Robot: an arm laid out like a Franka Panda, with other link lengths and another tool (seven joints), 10 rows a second.
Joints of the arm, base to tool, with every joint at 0 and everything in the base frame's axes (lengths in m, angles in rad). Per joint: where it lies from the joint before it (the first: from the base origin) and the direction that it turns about. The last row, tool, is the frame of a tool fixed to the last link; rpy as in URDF.
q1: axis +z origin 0 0 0.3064
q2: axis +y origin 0 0 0
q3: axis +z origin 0 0 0.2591
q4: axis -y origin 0.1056 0 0
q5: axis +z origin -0.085 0 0.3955
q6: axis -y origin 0 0 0
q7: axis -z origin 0.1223 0 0
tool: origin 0.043 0.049 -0.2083 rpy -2.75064 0 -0.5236
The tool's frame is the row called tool.
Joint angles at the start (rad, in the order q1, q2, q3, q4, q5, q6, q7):
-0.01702, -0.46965, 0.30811, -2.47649, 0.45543, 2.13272, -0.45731
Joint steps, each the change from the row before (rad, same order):
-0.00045, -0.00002, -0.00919, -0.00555, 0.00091, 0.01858, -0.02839
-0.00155, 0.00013, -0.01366, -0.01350, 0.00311, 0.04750, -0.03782
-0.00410, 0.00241, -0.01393, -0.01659, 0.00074, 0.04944, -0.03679
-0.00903, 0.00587, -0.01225, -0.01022, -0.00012, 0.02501, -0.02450
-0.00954, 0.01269, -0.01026, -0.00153, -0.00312, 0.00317, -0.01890
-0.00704, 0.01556, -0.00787, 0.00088, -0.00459, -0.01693, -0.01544
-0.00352, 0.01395, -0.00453, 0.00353, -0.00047, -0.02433, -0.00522
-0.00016, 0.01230, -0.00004, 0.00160, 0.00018, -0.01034, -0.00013
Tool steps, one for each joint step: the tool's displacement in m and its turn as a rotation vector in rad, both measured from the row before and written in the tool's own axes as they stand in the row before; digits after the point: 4 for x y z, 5 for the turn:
0.0029, 0.0038, -0.0037, 0.00359, 0.00828, -0.02205
0.0071, 0.0073, -0.0066, 0.00444, 0.02971, -0.03099
0.0065, 0.0112, -0.0057, -0.00081, 0.02924, -0.02635
0.0041, 0.0128, -0.0042, -0.00188, 0.01483, -0.00570
0.0015, 0.0122, -0.0010, -0.00172, -0.00413, 0.00348
-0.0031, 0.0110, 0.0034, -0.00043, -0.02528, 0.01000
-0.0040, 0.0067, 0.0048, 0.00406, -0.02790, 0.01661
-0.0026, 0.0036, 0.0056, 0.00206, -0.01779, 0.01070

